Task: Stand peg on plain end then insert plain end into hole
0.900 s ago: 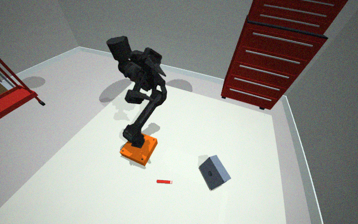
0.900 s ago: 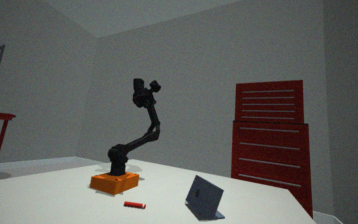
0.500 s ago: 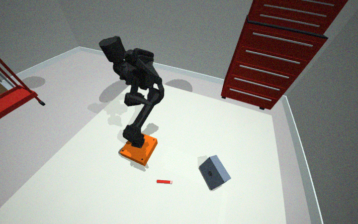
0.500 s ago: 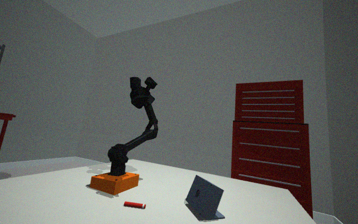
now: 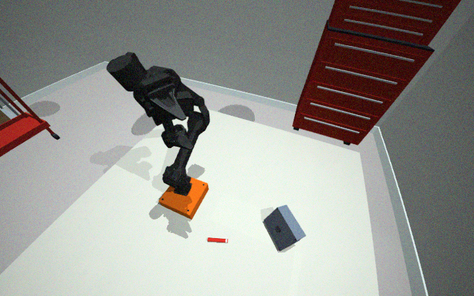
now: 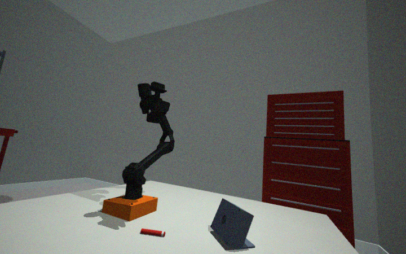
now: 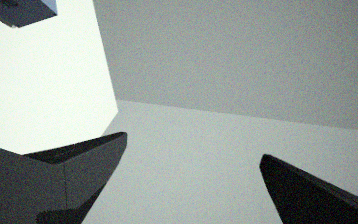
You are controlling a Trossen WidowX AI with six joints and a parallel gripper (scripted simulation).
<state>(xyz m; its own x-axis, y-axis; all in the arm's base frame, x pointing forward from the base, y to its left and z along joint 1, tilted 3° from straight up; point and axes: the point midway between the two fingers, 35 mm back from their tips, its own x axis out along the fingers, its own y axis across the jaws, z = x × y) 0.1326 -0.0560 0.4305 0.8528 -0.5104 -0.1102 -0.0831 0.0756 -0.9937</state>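
Right now the red peg is 48 cm below my gripper tip, 9 cm ahead of it and 8 cm to the right of it. Round my gripper tip: grey sloped panel 43 cm below, 31 cm ahead, 1 cm to the left.
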